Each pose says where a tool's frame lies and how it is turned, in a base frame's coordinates. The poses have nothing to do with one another.
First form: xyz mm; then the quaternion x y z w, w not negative.
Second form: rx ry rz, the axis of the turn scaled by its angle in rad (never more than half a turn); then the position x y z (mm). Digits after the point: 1 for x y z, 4 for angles.
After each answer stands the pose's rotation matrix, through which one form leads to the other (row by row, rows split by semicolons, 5 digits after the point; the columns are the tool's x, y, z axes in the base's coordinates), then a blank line. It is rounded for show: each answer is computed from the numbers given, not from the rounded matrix.
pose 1, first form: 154.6, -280.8, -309.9, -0.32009, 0.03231, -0.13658, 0.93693
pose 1, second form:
-0.6540, 0.0660, -0.2791, 154.6, -280.8, -309.9
0.96060 0.23525 0.14798; -0.27662 0.75778 0.59098; 0.02689 -0.60863 0.79300

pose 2, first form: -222.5, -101.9, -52.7, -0.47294, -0.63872, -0.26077, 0.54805
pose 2, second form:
-1.1204, -1.5131, -0.6178, -222.5, -101.9, -52.7
0.04807 0.88999 -0.45345; 0.31832 0.41665 0.85151; 0.94676 -0.18527 -0.26328

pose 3, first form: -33.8, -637.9, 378.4, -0.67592, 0.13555, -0.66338, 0.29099
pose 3, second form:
-1.8023, 0.3614, -1.7689, -33.8, -637.9, 378.4
0.08310 0.20283 0.97568; -0.56932 -0.79390 0.21353; 0.81790 -0.57322 0.04951

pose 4, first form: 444.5, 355.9, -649.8, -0.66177, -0.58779, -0.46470, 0.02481
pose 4, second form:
-2.0468, -1.8180, -1.4373, 444.5, 355.9, -649.8
-0.12289 0.80102 0.58588; 0.75491 -0.30777 0.57913; 0.64422 0.51346 -0.56688

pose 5, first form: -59.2, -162.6, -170.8, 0.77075, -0.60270, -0.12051, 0.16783
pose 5, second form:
2.1925, -1.7145, -0.3428, -59.2, -162.6, -170.8
0.24445 -0.88862 -0.38807; -0.96952 -0.21717 -0.11345; 0.01654 0.40398 -0.91462

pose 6, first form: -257.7, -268.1, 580.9, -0.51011, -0.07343, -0.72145, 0.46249
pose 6, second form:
-1.2542, -0.1805, -1.7739, -257.7, -268.1, 580.9
-0.05177 0.74225 0.66812; -0.59242 -0.56142 0.57780; 0.80397 -0.36589 0.46879

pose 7, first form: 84.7, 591.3, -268.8, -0.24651, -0.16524, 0.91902, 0.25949
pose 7, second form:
-0.6679, -0.4477, 2.4900, 84.7, 591.3, -268.8
-0.74380 -0.39548 -0.53885; 0.55842 -0.81072 -0.17578; -0.36734 -0.43165 0.82386

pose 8, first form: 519.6, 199.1, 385.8, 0.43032, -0.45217, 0.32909, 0.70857
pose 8, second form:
0.9554, -1.0039, 0.7306, 519.6, 199.1, 385.8
0.37449 -0.85552 -0.35756; 0.07721 0.41305 -0.90743; 0.92401 0.31221 0.22074

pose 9, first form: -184.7, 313.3, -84.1, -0.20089, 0.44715, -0.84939, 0.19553
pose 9, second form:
-0.5629, 1.2530, -2.3801, -184.7, 313.3, -84.1
-0.84282 0.15251 0.51613; -0.51182 -0.52365 -0.68105; 0.16641 -0.83817 0.51940

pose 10, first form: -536.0, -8.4, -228.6, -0.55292, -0.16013, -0.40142, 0.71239
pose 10, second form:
-1.2258, -0.3550, -0.8899, -536.0, -8.4, -228.6
0.62644 0.74901 0.21576; -0.39486 0.06628 0.91635; 0.67206 -0.65923 0.33728

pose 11, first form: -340.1, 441.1, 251.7, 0.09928, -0.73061, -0.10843, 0.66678
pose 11, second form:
0.2240, -1.6488, -0.2447, -340.1, 441.1, 251.7
-0.09110 -0.00047 -0.99584; -0.28967 0.95677 0.02604; 0.95278 0.29084 -0.08729

